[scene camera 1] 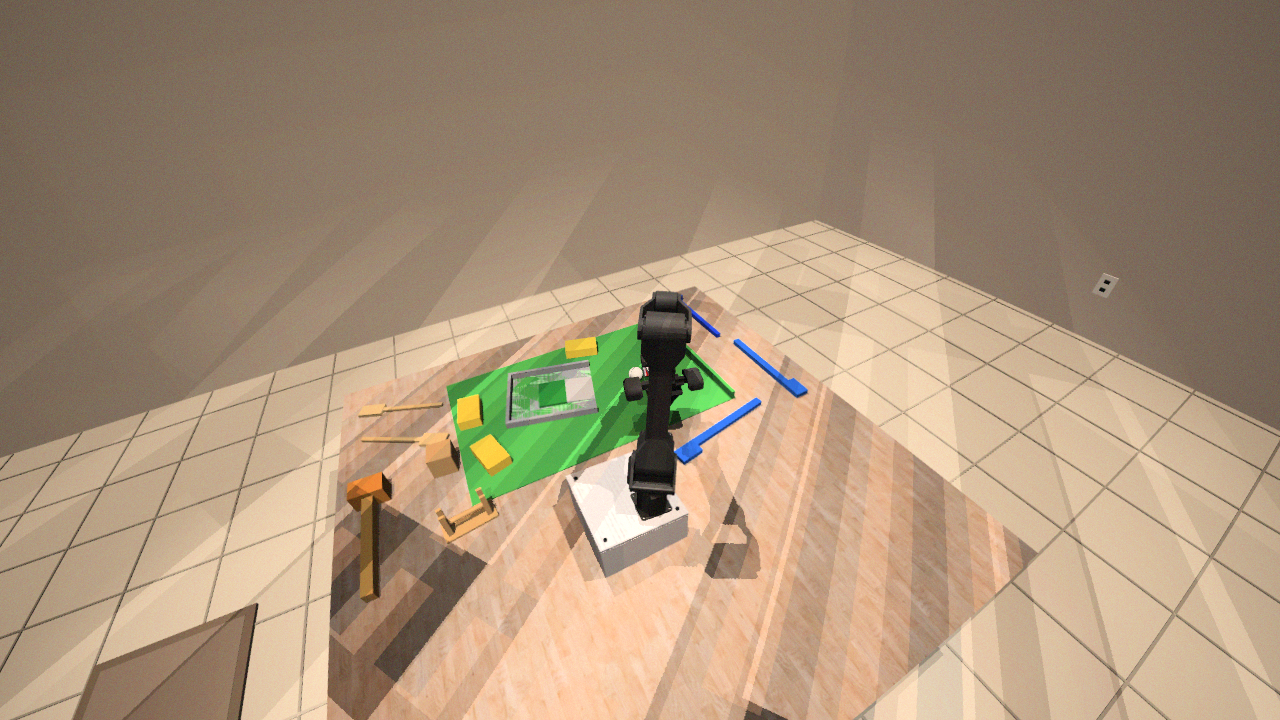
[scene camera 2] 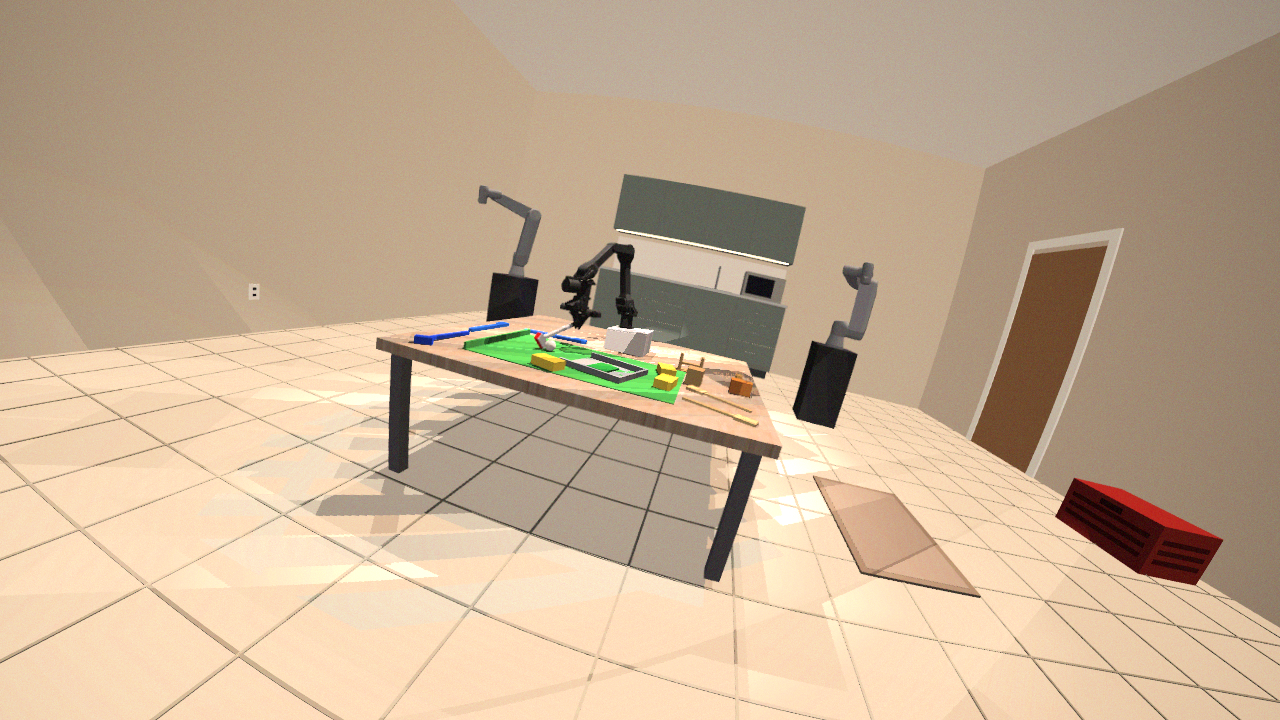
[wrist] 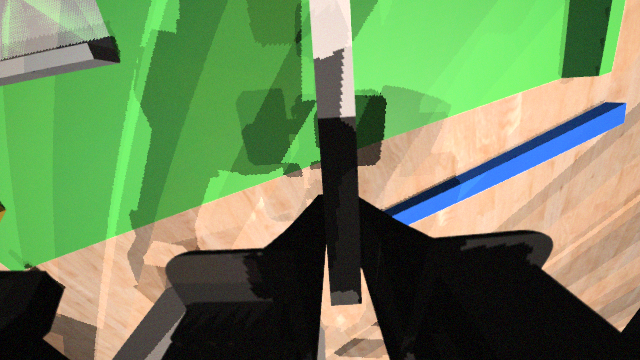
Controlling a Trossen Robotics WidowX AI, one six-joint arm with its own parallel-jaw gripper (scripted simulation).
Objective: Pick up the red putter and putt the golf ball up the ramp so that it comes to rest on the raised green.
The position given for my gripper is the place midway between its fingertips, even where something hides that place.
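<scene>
From scene camera 1 I can see my gripper (scene camera 1: pixel 663 409), and it's carrying a putter. There's a blue bar (scene camera 1: pixel 692 449) there too, another blue bar (scene camera 1: pixel 792 386), and a green mat (scene camera 1: pixel 537 451). Scene camera 2 shows me the green mat (scene camera 2: pixel 519 350) again. In the wrist view I get my gripper (wrist: pixel 335 200) and the green mat (wrist: pixel 200 107).
</scene>
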